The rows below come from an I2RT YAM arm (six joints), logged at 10 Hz.
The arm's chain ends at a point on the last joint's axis. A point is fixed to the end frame.
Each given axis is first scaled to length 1.
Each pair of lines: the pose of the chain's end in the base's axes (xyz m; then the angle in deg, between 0 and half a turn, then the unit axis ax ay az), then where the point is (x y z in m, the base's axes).
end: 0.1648, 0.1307, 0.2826, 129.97, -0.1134, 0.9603, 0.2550
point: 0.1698 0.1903 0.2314
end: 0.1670, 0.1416, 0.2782, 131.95, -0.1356, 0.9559, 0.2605
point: 0.1679 0.2008 0.2263
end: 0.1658, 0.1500, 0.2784, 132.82, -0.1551, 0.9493, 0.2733
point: 0.1638 0.2096 0.2269
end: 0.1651, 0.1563, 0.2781, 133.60, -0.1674, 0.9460, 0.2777
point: 0.1611 0.2156 0.2265
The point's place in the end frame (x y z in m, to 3 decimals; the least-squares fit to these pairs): 0.038 0.034 0.060
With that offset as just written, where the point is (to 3 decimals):
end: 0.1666, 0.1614, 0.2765, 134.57, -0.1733, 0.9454, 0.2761
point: 0.161 0.220 0.224
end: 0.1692, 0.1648, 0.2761, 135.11, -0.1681, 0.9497, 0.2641
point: 0.164 0.223 0.223
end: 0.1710, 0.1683, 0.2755, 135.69, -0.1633, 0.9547, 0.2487
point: 0.166 0.225 0.221
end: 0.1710, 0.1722, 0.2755, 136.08, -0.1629, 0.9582, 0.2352
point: 0.167 0.227 0.220
